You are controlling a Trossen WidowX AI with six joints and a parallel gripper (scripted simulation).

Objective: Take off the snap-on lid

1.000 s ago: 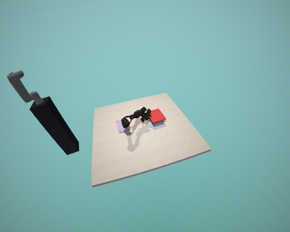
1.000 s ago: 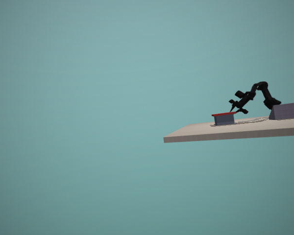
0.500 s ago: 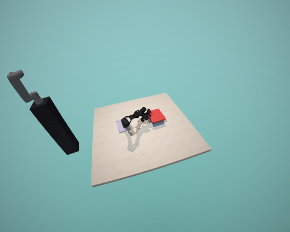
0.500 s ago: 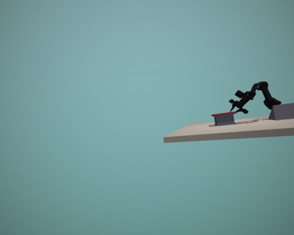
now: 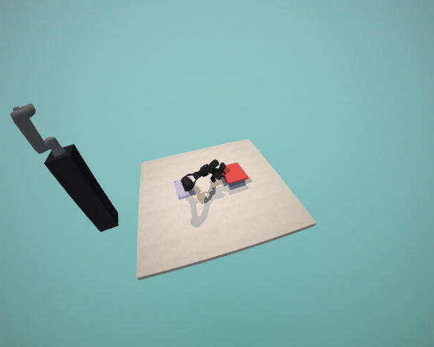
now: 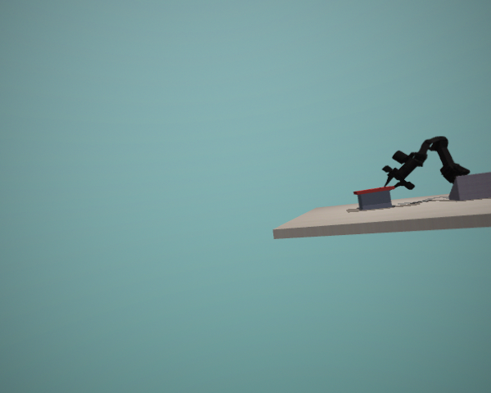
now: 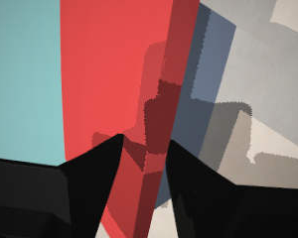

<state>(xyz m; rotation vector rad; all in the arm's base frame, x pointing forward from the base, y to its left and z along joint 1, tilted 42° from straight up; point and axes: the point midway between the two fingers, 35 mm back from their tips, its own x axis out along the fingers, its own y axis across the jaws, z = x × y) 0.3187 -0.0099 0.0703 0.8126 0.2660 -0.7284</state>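
My gripper tip is now 8 cm short of the red lid. From my gripper tip the other things lie so: storage box: 8 cm ahead, 5 cm below.
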